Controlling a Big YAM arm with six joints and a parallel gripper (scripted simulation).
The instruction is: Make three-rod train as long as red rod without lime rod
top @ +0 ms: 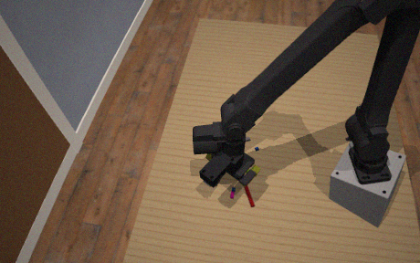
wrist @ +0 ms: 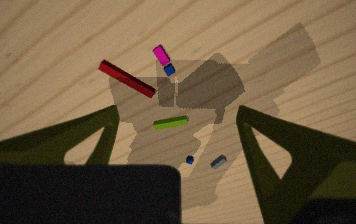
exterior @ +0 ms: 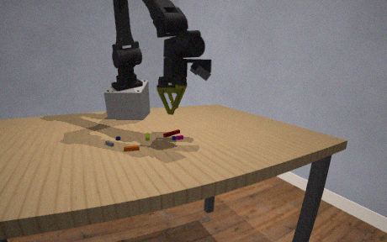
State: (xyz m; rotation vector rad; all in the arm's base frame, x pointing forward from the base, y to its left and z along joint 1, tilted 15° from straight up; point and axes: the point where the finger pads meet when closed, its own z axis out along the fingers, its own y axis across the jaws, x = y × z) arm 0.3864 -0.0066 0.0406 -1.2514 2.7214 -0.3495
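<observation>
Right now my hand is 10 mm short of the orange rod, 140 mm to the left of it and 90 mm above it. The rest, counted from my hand: magenta rod: 30 mm to the left, 90 mm below; red rod: 50 mm behind, 30 mm to the left, 90 mm below; lime rod: 60 mm behind, 50 mm to the right, 90 mm below.
</observation>
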